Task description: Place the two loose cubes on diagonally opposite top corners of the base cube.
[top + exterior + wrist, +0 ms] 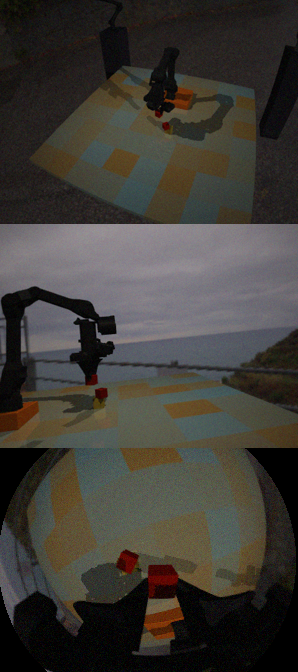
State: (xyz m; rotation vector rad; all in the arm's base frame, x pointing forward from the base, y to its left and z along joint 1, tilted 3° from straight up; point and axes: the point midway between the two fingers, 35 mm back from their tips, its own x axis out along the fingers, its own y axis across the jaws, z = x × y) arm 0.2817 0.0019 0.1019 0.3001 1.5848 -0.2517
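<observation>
My gripper tip is 10 mm short of the yellow base cube, 70 mm to the right of it and 100 mm above it. The rest, counted from my gripper tip: red cube: right at my gripper tip.
</observation>
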